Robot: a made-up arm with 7 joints.
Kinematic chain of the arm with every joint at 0, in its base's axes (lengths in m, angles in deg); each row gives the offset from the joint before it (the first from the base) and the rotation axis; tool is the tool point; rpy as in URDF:
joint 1: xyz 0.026 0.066 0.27 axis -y
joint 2: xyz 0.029 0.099 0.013 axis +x
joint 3: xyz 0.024 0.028 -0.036 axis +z
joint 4: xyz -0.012 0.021 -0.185 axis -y
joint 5: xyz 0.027 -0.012 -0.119 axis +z
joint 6: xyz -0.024 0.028 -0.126 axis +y
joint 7: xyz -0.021 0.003 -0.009 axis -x
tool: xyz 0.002 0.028 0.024 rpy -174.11 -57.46 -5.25
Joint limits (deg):
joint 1: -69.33..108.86
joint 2: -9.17..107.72
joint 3: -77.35..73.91
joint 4: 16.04..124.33
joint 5: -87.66..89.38
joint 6: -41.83..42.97
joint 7: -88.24..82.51
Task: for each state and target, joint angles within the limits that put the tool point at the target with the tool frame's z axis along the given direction. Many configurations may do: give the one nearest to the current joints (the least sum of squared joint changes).
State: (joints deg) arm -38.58 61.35 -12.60 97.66 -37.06 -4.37 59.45
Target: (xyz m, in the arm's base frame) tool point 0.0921 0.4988 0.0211 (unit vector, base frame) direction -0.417 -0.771 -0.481
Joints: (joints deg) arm -69.33 42.31 29.88 70.27 -57.54 -28.68 71.12
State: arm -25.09 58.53 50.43 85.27 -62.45 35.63 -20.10
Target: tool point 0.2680 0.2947 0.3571 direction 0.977 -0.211 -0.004
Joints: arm -33.22 85.97 46.27 97.48 -78.20 42.97 -5.07
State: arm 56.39 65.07 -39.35 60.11 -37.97 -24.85 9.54
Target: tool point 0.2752 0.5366 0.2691 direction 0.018 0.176 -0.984
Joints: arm 33.01 79.99 -58.85 31.73 -65.27 -0.91 24.04
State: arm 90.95 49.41 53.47 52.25 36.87 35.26 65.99
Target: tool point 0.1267 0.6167 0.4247 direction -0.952 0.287 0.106
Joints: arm 106.35 54.98 54.02 41.20 49.08 20.73 79.69
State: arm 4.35 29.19 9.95 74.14 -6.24 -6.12 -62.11
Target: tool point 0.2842 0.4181 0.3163 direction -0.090 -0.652 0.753
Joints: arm 24.16 52.26 5.04 85.34 -19.24 -6.89 -57.61
